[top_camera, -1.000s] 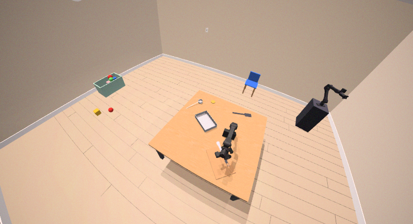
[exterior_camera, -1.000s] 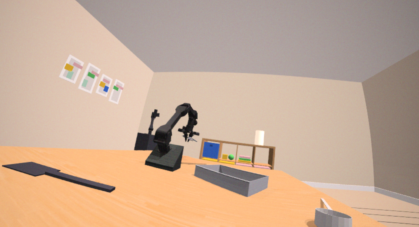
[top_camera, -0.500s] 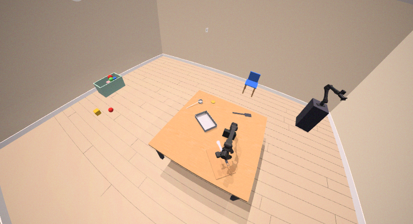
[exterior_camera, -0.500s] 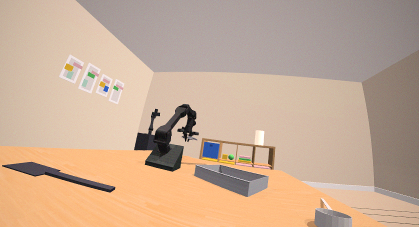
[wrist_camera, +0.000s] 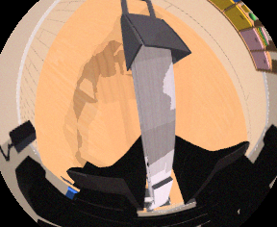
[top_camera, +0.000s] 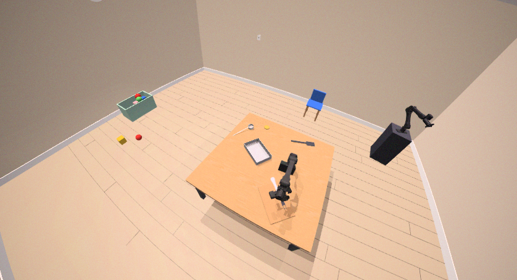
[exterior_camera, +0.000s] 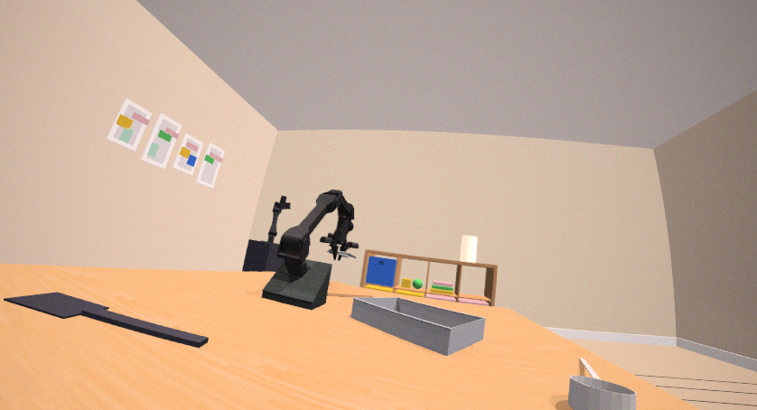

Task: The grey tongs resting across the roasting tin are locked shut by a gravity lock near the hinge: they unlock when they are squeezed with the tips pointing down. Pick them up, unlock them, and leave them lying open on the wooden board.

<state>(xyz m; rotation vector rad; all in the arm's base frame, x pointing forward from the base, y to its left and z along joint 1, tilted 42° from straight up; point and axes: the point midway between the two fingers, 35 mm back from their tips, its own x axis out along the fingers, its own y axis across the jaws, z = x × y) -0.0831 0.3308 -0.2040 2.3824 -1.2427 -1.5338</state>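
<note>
The wooden board is 130 mm below my gripper tip. From my gripper tip the other things lie so: yellow thing: 810 mm to the right, 610 mm ahead, 130 mm below; grey roasting tin: 470 mm ahead, 370 mm to the right, 110 mm below; dark spatula: 880 mm to the right, 130 mm below, 70 mm ahead.
</note>
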